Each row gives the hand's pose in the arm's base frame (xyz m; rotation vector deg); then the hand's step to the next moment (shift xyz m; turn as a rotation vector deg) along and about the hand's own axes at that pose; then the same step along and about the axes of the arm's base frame.
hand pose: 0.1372 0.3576 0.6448 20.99 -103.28 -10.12
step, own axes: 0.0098 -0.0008 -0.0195 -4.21 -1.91 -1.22
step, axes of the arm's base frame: 0.0167 -0.0027 0.0138 2.41 -0.28 -4.12
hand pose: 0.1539 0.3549 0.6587 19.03 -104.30 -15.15
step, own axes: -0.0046 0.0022 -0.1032 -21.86 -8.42 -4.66
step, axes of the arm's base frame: 0.1004 0.0028 0.0243 10.77 -0.05 -21.32
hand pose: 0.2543 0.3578 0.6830 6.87 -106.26 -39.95
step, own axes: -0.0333 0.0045 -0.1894 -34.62 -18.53 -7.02
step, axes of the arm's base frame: 0.1820 -0.0597 0.0183 15.48 -4.20 -36.52
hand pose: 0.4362 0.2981 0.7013 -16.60 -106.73 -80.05
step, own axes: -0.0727 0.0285 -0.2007 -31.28 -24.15 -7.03
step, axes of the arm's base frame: 0.1546 -0.1496 -0.0103 9.91 -7.15 -38.23
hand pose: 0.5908 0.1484 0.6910 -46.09 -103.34 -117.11
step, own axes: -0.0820 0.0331 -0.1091 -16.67 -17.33 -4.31
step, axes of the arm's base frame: 0.0612 -0.1234 -0.0273 2.65 -3.61 -24.02
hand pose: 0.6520 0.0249 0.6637 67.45 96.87 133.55
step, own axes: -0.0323 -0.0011 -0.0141 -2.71 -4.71 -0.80
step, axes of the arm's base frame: 0.0144 -0.0249 -0.0204 -0.36 0.11 -5.48
